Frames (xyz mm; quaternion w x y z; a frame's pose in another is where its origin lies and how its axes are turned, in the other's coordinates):
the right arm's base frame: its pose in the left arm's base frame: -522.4 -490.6 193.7 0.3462 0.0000 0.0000 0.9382
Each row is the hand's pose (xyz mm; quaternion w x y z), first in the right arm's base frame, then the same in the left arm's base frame.
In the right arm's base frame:
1: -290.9 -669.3 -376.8 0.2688 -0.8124 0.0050 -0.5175
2: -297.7 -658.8 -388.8 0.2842 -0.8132 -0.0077 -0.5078
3: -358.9 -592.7 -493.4 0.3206 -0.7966 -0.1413 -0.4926
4: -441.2 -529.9 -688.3 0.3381 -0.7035 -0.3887 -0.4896
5: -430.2 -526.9 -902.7 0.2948 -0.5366 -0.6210 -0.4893
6: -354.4 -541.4 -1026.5 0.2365 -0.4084 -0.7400 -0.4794
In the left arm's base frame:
1: 133.5 -170.7 -183.1 0.5785 -0.2859 -0.7604 0.0730
2: 131.9 -183.1 -195.1 0.5748 -0.2743 -0.7656 0.0908
3: 135.5 -273.1 -299.7 0.5731 -0.1432 -0.7963 0.1302
4: 157.3 -374.3 -494.6 0.5764 0.1211 -0.7946 0.1477
5: 146.9 -369.4 -709.0 0.5611 0.3969 -0.7184 0.1072
6: 98.7 -309.2 -832.8 0.5316 0.5528 -0.6393 0.0559

